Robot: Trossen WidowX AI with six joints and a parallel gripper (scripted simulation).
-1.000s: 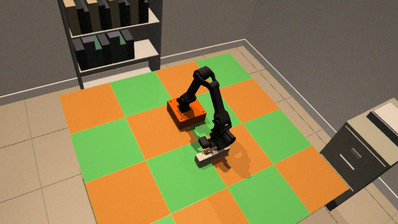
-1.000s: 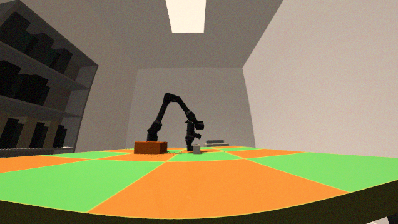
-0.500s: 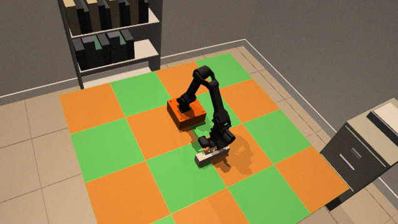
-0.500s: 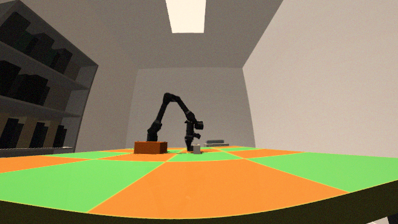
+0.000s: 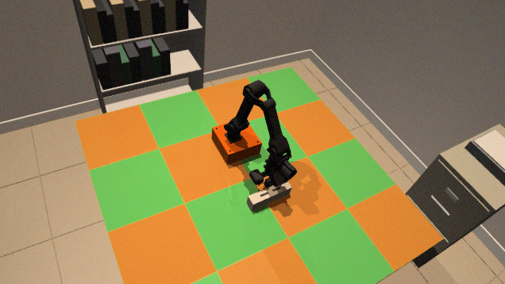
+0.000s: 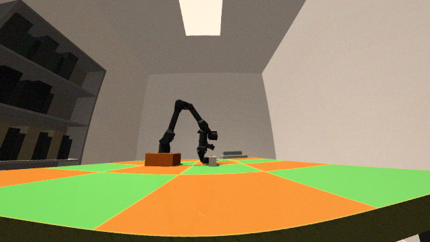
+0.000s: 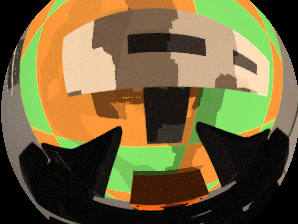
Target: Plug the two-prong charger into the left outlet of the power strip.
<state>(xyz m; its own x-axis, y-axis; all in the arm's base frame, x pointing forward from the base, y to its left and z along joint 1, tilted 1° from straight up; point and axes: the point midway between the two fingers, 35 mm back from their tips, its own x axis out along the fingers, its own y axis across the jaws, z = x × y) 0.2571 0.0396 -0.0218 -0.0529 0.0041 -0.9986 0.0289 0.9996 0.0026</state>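
Now: the dark charger 40 mm ahead of my gripper tip and 10 mm above it.
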